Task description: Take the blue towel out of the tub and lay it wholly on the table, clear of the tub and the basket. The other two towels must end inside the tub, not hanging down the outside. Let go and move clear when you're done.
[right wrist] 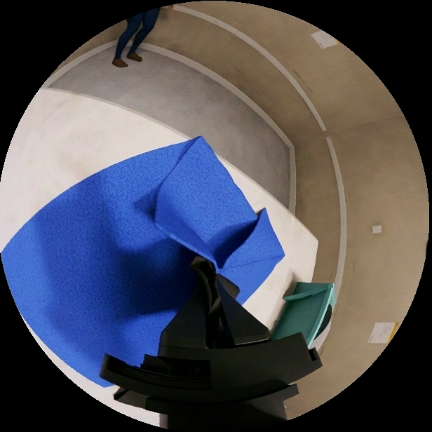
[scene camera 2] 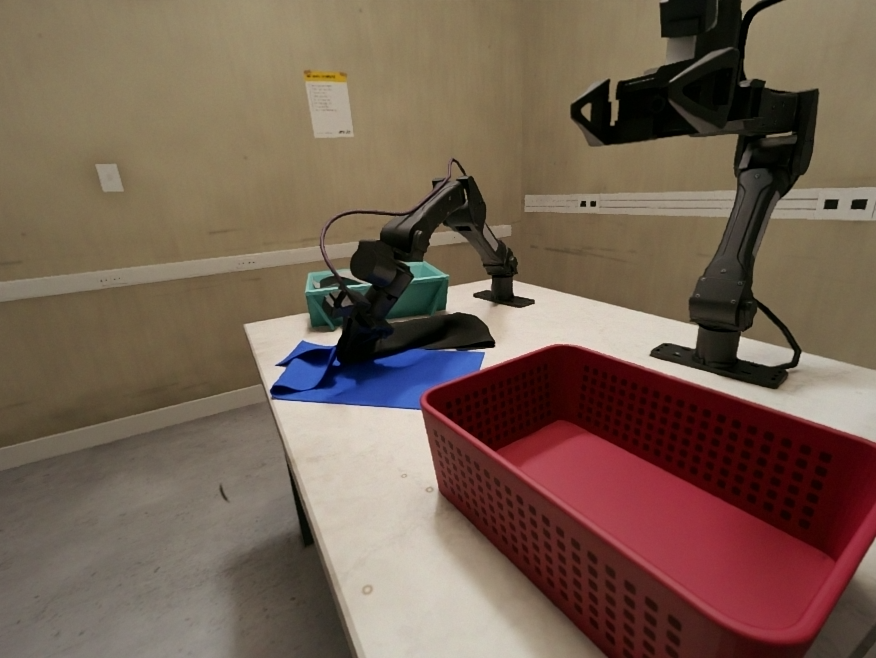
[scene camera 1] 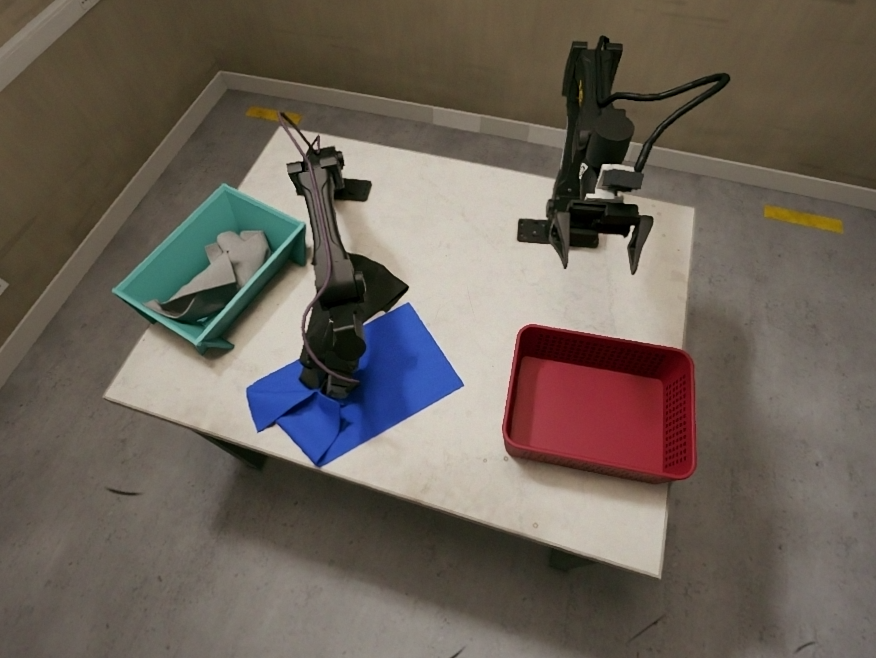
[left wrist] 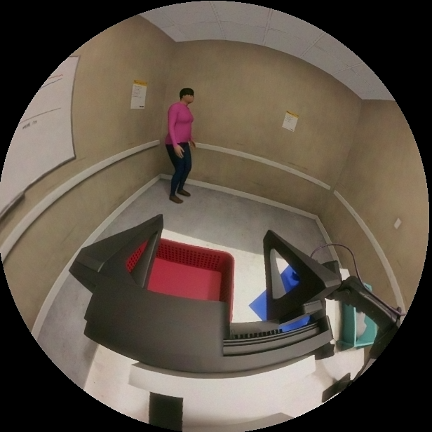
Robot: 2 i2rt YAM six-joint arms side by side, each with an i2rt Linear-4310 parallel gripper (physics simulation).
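The blue towel (scene camera 1: 403,361) (scene camera 2: 417,375) (left wrist: 260,305) (right wrist: 90,240) lies mostly spread on the table, its folded end reaching the front edge. A black towel (scene camera 1: 378,283) (scene camera 2: 453,331) lies behind it, partly hidden by my right arm. My right gripper (scene camera 1: 330,395) (scene camera 2: 344,357) (right wrist: 207,276) is down at the folds, shut on the blue and black towels. A grey towel (scene camera 1: 244,254) (left wrist: 361,325) lies inside the teal tub (scene camera 1: 177,254) (scene camera 2: 424,297) (left wrist: 348,320) (right wrist: 300,315). My left gripper (scene camera 1: 599,269) (scene camera 2: 623,99) (left wrist: 215,227) is open, raised and empty.
The red basket (scene camera 1: 587,417) (scene camera 2: 658,509) (left wrist: 185,280) stands to the right of the blue towel in scene camera 1, apart from it, and holds no towel. The tub stands at the left. A person (left wrist: 180,125) stands beyond the table.
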